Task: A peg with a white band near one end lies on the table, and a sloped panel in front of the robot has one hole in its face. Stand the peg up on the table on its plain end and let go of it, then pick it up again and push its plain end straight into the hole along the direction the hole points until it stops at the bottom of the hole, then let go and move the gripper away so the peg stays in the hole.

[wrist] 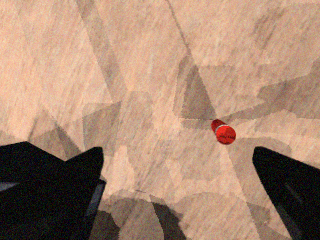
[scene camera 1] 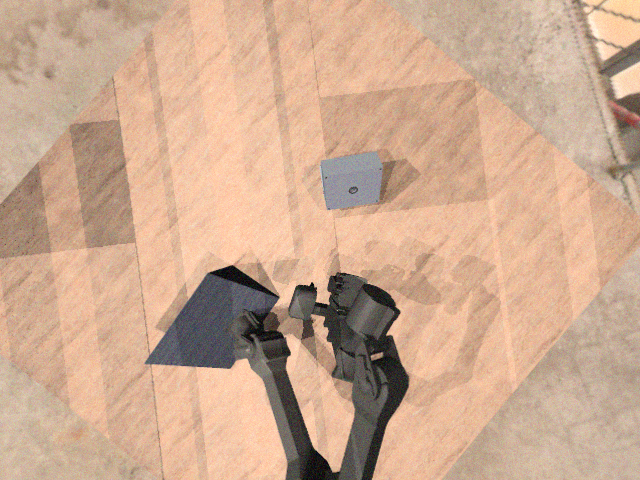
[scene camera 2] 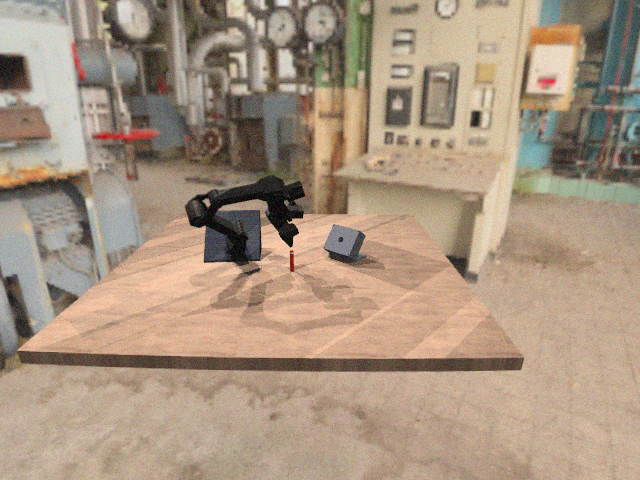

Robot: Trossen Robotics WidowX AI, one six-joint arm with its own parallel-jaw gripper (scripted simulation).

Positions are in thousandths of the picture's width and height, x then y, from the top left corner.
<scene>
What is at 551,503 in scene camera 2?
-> A sloped grey-blue panel.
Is my gripper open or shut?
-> Open.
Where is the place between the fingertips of my gripper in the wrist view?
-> At 558,640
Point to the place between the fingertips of my gripper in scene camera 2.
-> At 448,501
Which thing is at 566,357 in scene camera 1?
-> A sloped grey-blue panel.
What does my gripper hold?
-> Nothing.
</scene>
